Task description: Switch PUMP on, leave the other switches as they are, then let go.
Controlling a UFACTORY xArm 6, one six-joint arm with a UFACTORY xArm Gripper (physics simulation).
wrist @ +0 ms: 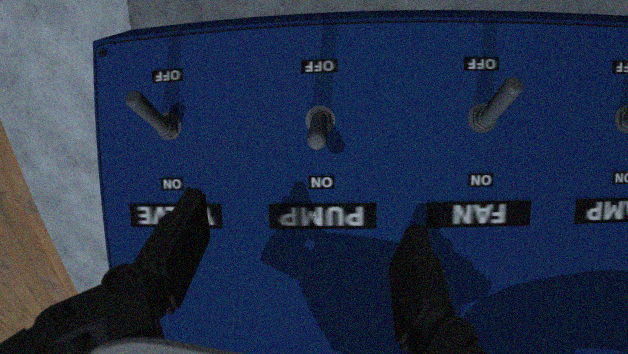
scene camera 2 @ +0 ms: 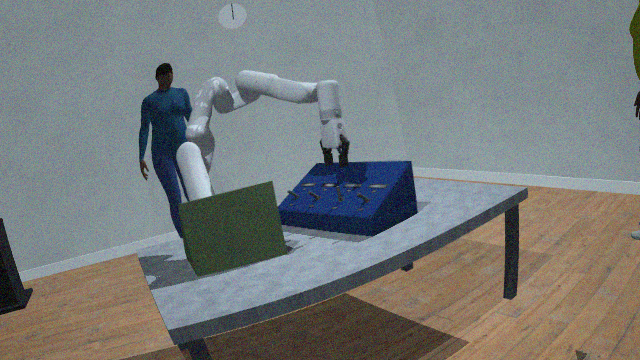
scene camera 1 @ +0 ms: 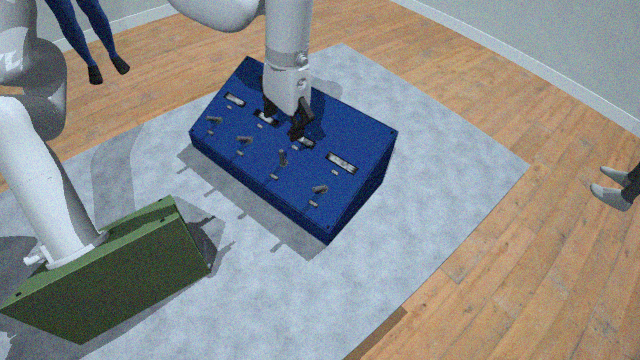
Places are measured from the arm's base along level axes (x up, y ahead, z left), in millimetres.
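Pixels of known places: gripper, fingertip midpoint: (wrist: 303, 230) (scene camera 2: 336, 166) (scene camera 1: 283, 126); arm's base at its link origin: (scene camera 2: 209, 220) (scene camera 1: 79, 251).
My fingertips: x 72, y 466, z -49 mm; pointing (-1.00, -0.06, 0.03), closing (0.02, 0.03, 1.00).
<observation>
For each thing: its middle in the pictures, then the offset to it from my fingertips. Level surfaces: height alone.
- PUMP lever at the middle of its body: (wrist: 318, 128) (scene camera 1: 281, 156) (scene camera 2: 338, 192) dy -7, dx -90, dz +2 mm
- VALVE lever at the middle of its body: (wrist: 150, 114) (scene camera 1: 318, 188) (scene camera 2: 362, 196) dy +0, dx -97, dz -119 mm
- FAN lever at the middle of its body: (wrist: 498, 104) (scene camera 1: 243, 138) (scene camera 2: 313, 194) dy -40, dx -97, dz +118 mm
- LAMP lever at the middle of its body: (scene camera 1: 212, 118) (scene camera 2: 292, 193) dy -60, dx -97, dz +236 mm
- grey table at its surface level: dx -211 mm
The blue sloped switch box (scene camera 1: 360, 125) (scene camera 2: 395, 205) (wrist: 240, 150) stands on the table. The PUMP lever (scene camera 1: 282, 157) (scene camera 2: 340, 194) (wrist: 317, 132) leans toward its ON label. The VALVE lever (scene camera 1: 320, 189) (scene camera 2: 363, 199) (wrist: 150, 111) and the FAN lever (scene camera 1: 244, 140) (scene camera 2: 314, 196) (wrist: 500, 100) have their tips toward OFF. The LAMP lever (scene camera 1: 214, 120) (scene camera 2: 292, 194) is cut off in the wrist view. My gripper (scene camera 1: 283, 124) (scene camera 2: 336, 163) (wrist: 303, 230) is open and empty, above the name-label side of the box, apart from the PUMP lever.
A green box (scene camera 1: 115, 280) (scene camera 2: 230, 230) at the arm's base stands on the grey table (scene camera 1: 440, 170) (scene camera 2: 450, 212), left of the switch box. A person in blue (scene camera 2: 167, 120) stands behind the arm. Another person's feet (scene camera 1: 611, 196) show at the right edge.
</observation>
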